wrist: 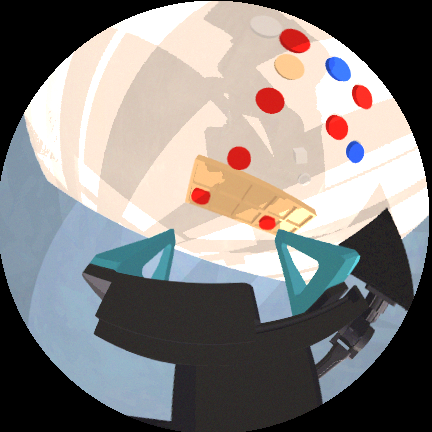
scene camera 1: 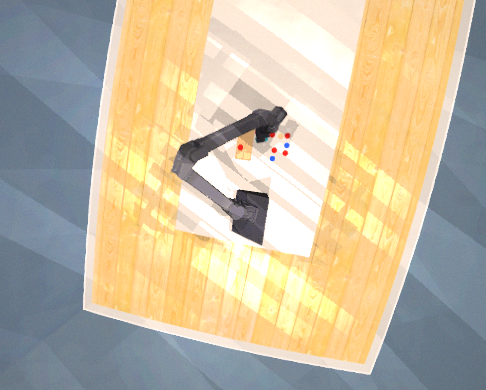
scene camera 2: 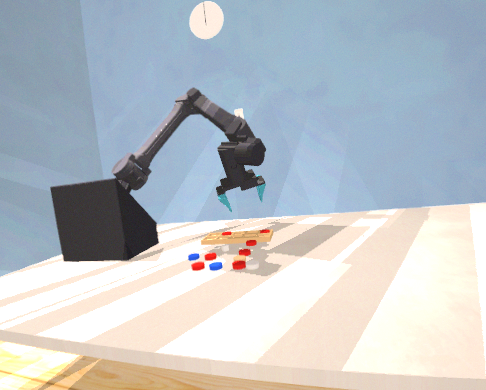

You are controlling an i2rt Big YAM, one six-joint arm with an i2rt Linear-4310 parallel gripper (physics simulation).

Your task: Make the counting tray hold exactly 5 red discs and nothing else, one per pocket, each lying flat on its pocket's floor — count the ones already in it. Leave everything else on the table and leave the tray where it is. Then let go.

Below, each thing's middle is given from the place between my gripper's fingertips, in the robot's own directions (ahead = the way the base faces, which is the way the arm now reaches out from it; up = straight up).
I see my gripper 110 mm above the wooden counting tray (scene camera 2: 239, 236), 60 mm past it and 50 mm to the right of it.
